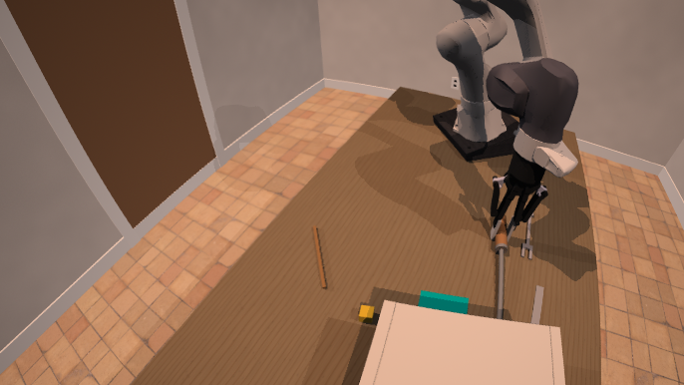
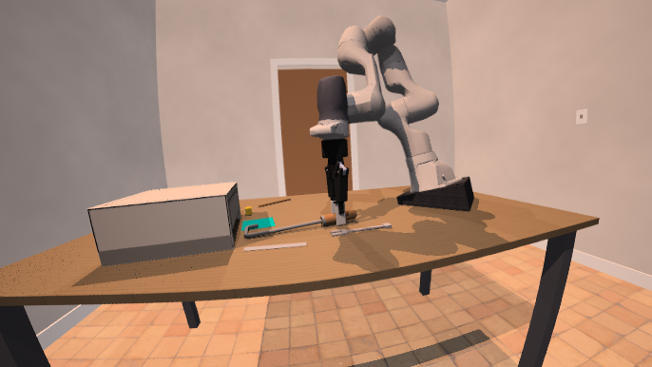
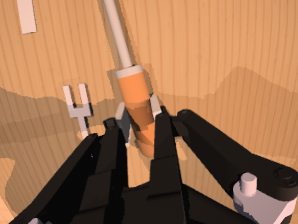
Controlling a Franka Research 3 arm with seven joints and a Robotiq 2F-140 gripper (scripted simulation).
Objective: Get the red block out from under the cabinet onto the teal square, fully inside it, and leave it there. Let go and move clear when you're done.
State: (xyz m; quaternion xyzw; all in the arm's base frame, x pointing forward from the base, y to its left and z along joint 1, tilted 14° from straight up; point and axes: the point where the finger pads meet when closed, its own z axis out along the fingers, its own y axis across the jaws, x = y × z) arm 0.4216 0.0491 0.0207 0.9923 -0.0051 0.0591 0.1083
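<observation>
The teal square lies 23 cm ahead of my hand, 13 cm to the right of it and 4 cm below it. The rest, counted from my hand: yellow cube 27 cm ahead, 27 cm to the right, 2 cm below; then flat grey bar 20 cm ahead, 8 cm to the left, 4 cm below; then grey forked tool 3 cm behind, 9 cm to the left, 3 cm below.
</observation>
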